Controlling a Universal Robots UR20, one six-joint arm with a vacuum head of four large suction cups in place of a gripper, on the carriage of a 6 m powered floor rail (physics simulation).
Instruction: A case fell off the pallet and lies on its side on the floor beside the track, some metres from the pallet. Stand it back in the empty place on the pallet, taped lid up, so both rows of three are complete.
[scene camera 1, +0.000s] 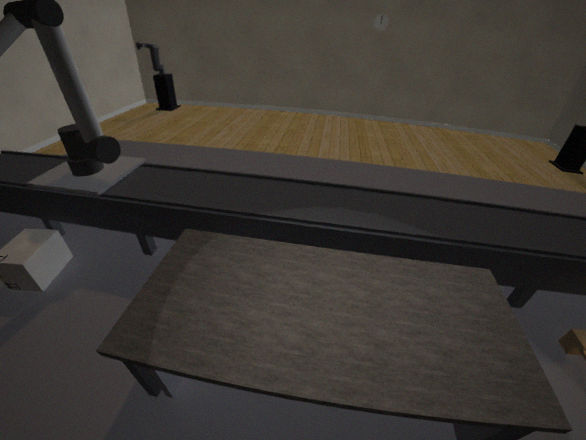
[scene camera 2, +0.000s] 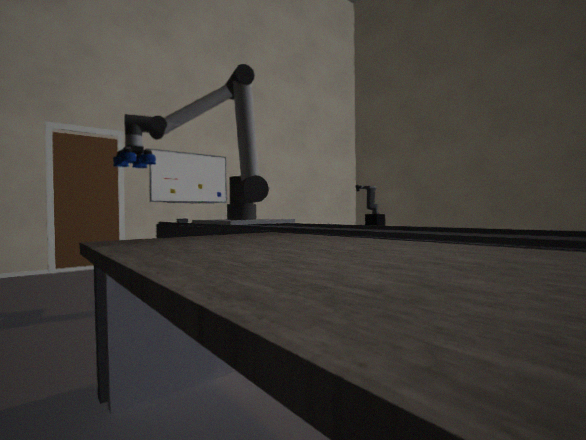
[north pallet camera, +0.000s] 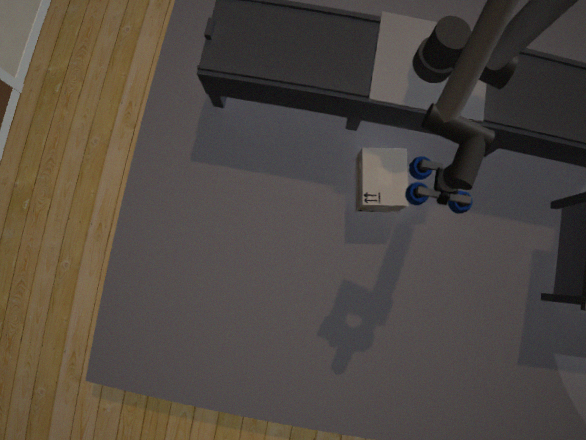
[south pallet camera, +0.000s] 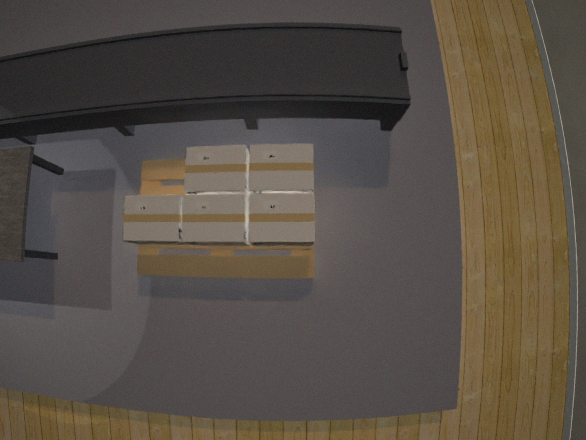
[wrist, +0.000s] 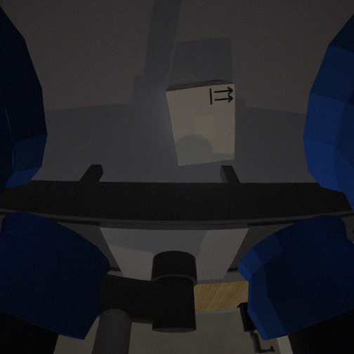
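Pixels of known places: hand, tool point: (scene camera 2: 134, 164); arm's base, link origin: (scene camera 1: 88, 169) (scene camera 2: 242, 219) (north pallet camera: 432, 64).
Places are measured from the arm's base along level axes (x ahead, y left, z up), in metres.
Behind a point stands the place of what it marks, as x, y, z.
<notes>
The fallen case (scene camera 1: 35, 257) @(0.728, 0.023, -0.320) (north pallet camera: 384, 175) @(0.664, -0.142, -0.287) (wrist: 205, 125) lies on its side on the floor beside the track; the arrows on its upper face point left in the north pallet view and right in the wrist view. My suction head (scene camera 2: 135, 158) (north pallet camera: 441, 184) @(0.850, -0.001, 0.398) is open, with nothing on its blue cups. It hangs high above the floor, cups down, and appears just right of the case in the north pallet view. The pallet (south pallet camera: 225, 266) @(1.277, 4.330, -0.426) holds two upright taped cases in the row by the track and three in the other. The empty place (south pallet camera: 162, 175) @(0.664, 3.867, -0.425) is at the left end of the track-side row.
The rail track (scene camera 1: 300, 222) (north pallet camera: 290, 95) (south pallet camera: 225, 107) runs alongside, with the arm's carriage (scene camera 1: 120, 172) @(-0.010, 0.312, 0.000) (north pallet camera: 400, 85) @(0.178, -0.176, 0.000) near the case. A table (scene camera 1: 340, 320) @(0.960, 2.098, -0.040) (scene camera 2: 350, 280) @(1.098, 2.166, -0.040) (south pallet camera: 12, 200) @(0.885, 2.835, -0.040) stands between the case and the pallet. Its dark legs show at the right of the north pallet view.
</notes>
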